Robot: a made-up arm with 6 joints. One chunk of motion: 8 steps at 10 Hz.
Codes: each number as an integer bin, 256 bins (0 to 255) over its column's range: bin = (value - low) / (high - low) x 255, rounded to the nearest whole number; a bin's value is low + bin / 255 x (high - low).
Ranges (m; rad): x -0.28..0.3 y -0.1..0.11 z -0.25..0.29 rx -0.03..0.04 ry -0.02..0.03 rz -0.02..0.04
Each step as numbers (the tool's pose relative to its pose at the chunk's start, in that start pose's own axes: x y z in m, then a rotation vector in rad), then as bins.
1 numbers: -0.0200 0.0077 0.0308 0.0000 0.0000 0.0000
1 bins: 114 131 133 109 102 85
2 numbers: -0.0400 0.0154 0.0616 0.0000 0.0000 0.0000
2 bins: 106 140 147 109 102 85
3 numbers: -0.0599 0.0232 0.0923 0.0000 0.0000 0.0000
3 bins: 97 150 162 109 102 85
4 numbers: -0.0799 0.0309 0.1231 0.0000 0.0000 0.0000
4 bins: 88 159 176 109 102 85
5 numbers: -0.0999 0.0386 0.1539 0.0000 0.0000 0.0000
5 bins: 79 168 191 109 102 85
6 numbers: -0.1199 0.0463 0.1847 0.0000 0.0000 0.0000
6 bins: 70 178 205 109 102 85
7 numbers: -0.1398 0.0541 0.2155 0.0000 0.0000 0.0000
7 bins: 62 187 220 109 102 85
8 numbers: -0.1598 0.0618 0.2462 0.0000 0.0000 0.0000
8 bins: 53 196 234 109 102 85
